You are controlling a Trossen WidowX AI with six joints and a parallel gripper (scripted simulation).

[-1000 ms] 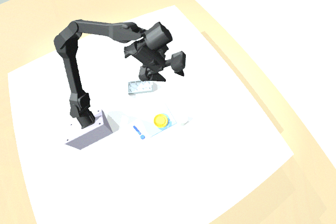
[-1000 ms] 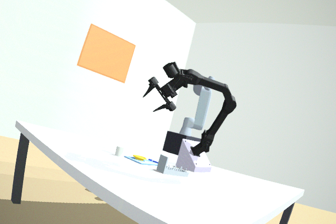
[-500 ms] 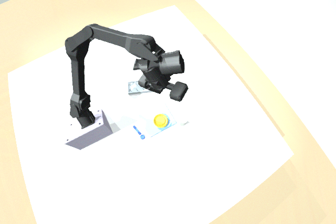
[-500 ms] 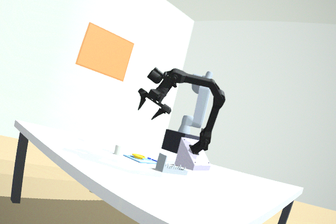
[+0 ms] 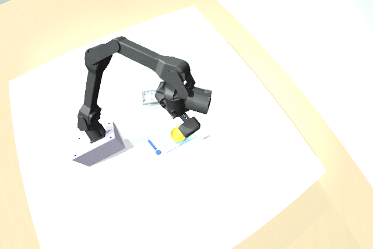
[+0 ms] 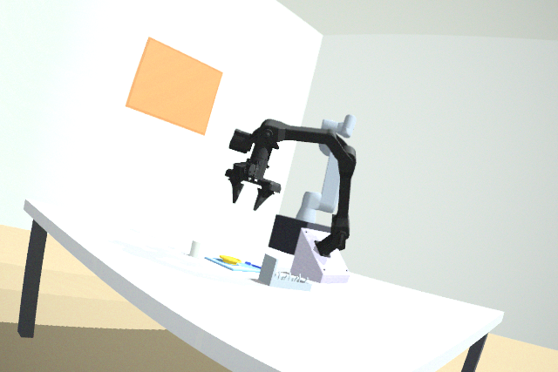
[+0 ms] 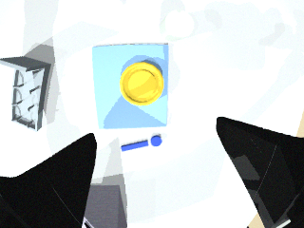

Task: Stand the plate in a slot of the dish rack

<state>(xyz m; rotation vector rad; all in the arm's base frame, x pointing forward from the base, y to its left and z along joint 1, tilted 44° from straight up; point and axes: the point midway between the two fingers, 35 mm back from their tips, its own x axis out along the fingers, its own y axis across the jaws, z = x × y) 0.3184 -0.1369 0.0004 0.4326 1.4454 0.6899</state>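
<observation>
Now: gripper tip 170 mm above the yellow plate. Also, from my gripper tip: light blue mat: 180 mm below, 20 mm to the left, 10 mm behind; then white cup: 160 mm below, 100 mm ahead, 50 mm to the right; then blue spoon: 180 mm below, 120 mm behind, 10 mm to the right.
</observation>
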